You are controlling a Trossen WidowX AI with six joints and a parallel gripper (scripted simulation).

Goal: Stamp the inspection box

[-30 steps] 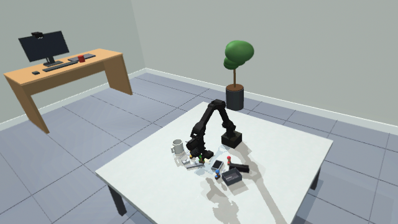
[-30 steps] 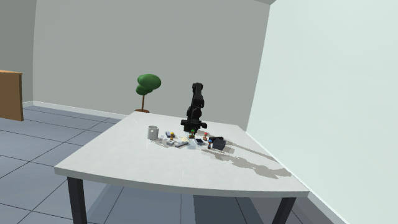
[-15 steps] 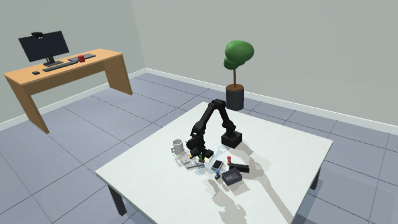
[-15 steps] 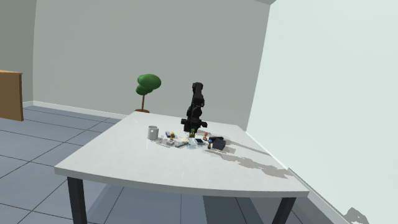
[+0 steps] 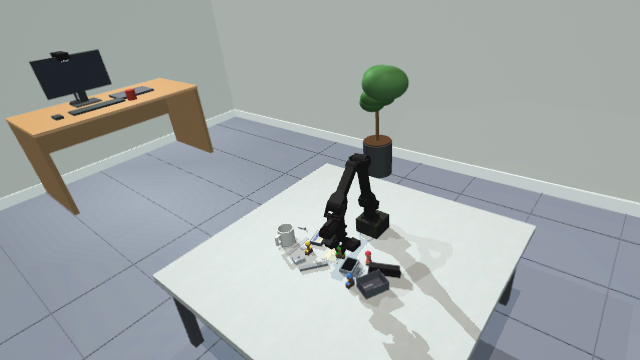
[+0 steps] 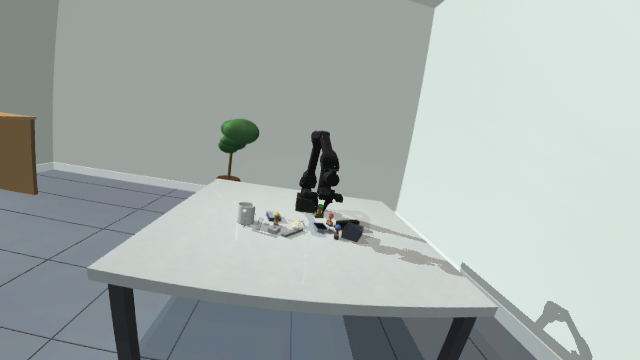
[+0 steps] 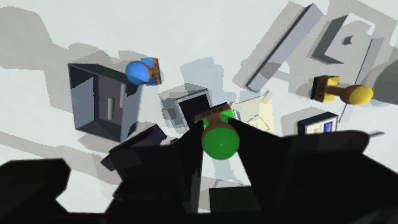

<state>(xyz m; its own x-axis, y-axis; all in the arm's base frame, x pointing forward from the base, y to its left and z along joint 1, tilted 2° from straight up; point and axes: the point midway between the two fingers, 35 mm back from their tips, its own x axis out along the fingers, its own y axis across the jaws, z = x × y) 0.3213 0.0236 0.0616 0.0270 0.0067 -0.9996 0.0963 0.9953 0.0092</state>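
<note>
Now: gripper tip 90 mm above the ink pad, 30 mm past it and 20 mm to the right of it. Also, from my gripper tip: red-knobbed stamp 90 mm to the left, 90 mm behind, 70 mm below; card 90 mm below, 80 mm to the right, 70 mm behind; blue-knobbed stamp 80 mm to the left, 70 mm below, 70 mm ahead.
</note>
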